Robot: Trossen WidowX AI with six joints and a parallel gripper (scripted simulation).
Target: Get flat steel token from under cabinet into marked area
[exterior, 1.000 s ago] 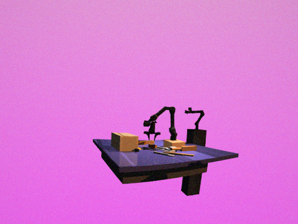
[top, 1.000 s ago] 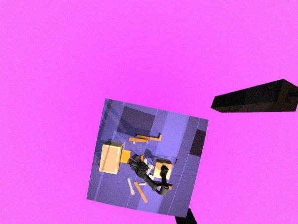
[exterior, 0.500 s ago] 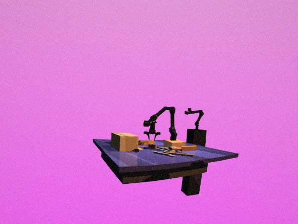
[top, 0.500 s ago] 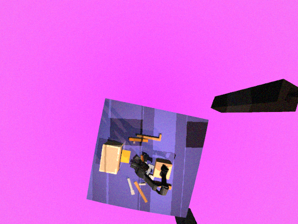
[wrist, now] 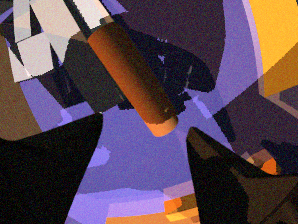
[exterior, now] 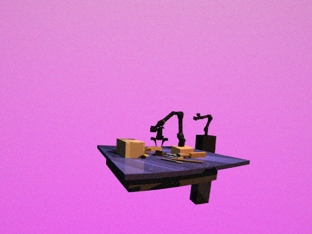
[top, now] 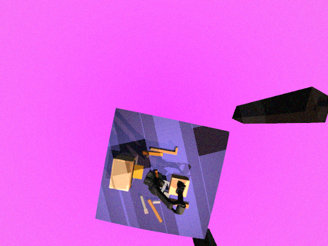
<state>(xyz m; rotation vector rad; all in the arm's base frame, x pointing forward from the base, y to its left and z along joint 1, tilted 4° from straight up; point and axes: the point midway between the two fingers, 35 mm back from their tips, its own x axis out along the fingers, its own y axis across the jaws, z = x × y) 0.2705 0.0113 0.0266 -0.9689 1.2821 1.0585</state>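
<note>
The grey bar is 7 cm below my gripper tip, 7 cm behind it and 6 cm to the left of it. The rest, counted from my gripper tip: small white piece: 30 cm to the left, 13 cm behind, 7 cm below; then orange block: 29 cm behind, 23 cm to the left, 6 cm below; then orange bar: 19 cm to the right, 12 cm ahead, 6 cm below.
</note>
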